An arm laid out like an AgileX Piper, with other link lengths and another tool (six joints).
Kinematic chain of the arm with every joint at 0, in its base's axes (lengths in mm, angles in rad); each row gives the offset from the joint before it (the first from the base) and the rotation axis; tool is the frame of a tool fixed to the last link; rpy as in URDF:
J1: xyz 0 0 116.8 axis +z
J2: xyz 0 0 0 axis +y
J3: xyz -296.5 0 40.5 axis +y
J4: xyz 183.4 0 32.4 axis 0.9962 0 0.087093
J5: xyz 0 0 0 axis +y
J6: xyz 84.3 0 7.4 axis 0.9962 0 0.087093
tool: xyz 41.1 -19 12.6 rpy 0.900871 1.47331 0.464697
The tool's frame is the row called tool.
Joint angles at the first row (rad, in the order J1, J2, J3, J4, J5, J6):
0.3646, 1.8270, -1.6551, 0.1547, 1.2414, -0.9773
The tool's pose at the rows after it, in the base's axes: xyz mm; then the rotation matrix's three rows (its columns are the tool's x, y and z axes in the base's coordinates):
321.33 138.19 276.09; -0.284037 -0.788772 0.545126; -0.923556 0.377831 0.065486; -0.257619 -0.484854 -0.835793
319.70 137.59 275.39; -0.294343 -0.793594 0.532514; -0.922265 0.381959 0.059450; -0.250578 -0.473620 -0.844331
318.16 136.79 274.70; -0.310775 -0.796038 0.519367; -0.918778 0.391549 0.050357; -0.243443 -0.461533 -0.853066
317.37 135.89 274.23; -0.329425 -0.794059 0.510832; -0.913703 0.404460 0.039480; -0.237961 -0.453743 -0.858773
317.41 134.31 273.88; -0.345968 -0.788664 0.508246; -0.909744 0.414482 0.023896; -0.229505 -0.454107 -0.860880
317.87 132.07 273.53; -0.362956 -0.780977 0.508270; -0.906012 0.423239 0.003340; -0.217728 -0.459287 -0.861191
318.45 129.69 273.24; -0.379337 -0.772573 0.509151; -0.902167 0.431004 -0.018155; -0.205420 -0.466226 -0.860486
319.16 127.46 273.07; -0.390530 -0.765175 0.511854; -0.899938 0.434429 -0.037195; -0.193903 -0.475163 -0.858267
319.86 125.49 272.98; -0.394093 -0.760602 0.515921; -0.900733 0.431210 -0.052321; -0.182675 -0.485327 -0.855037
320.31 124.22 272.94; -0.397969 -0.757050 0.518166; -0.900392 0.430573 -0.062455; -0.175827 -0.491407 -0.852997
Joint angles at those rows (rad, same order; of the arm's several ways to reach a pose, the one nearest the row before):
0.3646, 1.8270, -1.6551, 0.1566, 1.2582, -0.9712
0.3646, 1.8270, -1.6551, 0.1573, 1.2725, -0.9618
0.3646, 1.8270, -1.6551, 0.1574, 1.2864, -0.9456
0.3646, 1.8270, -1.6551, 0.1553, 1.2945, -0.9261
0.3646, 1.8270, -1.6551, 0.1455, 1.2980, -0.9069
0.3646, 1.8270, -1.6551, 0.1296, 1.3001, -0.8861
0.3646, 1.8270, -1.6551, 0.1122, 1.3017, -0.8656
0.3646, 1.8270, -1.6551, 0.0947, 1.3019, -0.8505
0.3646, 1.8270, -1.6551, 0.0780, 1.3019, -0.8440
0.3646, 1.8270, -1.6551, 0.0675, 1.3019, -0.8381

